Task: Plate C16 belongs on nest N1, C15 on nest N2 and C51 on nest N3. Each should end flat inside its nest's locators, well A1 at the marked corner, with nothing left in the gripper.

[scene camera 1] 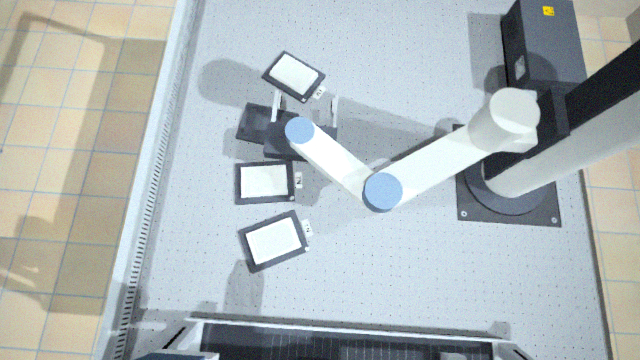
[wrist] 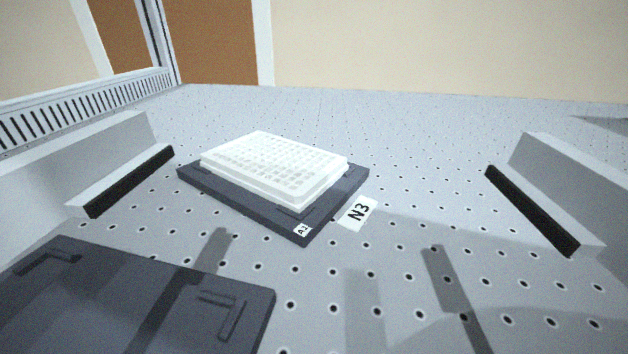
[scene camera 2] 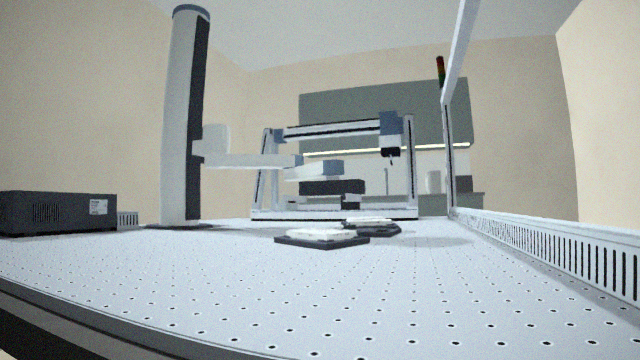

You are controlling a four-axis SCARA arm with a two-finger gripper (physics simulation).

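Note:
A white plate lies on nest N3 and looks flat; the A1 tag is at the nest's near corner in the wrist view. A second white plate lies on nest N2. A third white plate lies on nest N1. The plates' numbers and their A1 wells are not readable. My gripper is open and empty, its fingers wide apart, above the table just short of N3.
A dark empty nest sits between N3 and N2, partly under the gripper body. A dark box stands near the arm's column. A gantry frame stands beyond N1. A slotted rail borders the table.

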